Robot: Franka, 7 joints.
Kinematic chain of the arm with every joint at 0, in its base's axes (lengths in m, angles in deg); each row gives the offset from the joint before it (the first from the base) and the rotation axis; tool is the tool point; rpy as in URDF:
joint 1: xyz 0 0 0.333 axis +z
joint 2: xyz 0 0 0 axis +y
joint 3: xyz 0 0 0.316 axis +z
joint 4: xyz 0.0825 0 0 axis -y
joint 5: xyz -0.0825 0 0.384 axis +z
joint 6: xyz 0 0 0 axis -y
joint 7: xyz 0.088 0 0 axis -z
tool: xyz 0 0 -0.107 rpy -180 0 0
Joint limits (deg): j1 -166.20..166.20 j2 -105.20..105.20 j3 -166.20..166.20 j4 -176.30..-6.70 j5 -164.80..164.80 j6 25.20..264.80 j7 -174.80..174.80
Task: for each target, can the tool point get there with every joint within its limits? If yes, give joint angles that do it. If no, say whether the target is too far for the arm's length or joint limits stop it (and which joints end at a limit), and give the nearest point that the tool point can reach.
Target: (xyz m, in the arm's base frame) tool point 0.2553 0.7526 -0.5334
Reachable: no: too far | nearest point 0.1913 0.5640 -0.2593 | short by 0.339 m
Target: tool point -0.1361 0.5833 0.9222
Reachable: yes | joints 74.82 25.35 54.63 -38.83 -39.24 128.41 81.14
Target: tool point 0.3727 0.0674 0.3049
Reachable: yes | joints -46.00 -9.13 39.78 -151.44 -100.67 195.87 -62.91
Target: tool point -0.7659 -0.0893 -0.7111
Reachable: no: too far | nearest point -0.5348 -0.0746 -0.2935 | short by 0.477 m
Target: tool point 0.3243 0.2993 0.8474
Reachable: yes | joints -19.74 51.63 121.37 -61.44 14.22 67.98 -72.59
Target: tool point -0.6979 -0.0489 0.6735
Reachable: yes | joints -134.81 31.19 -66.43 -71.45 98.22 111.31 4.56
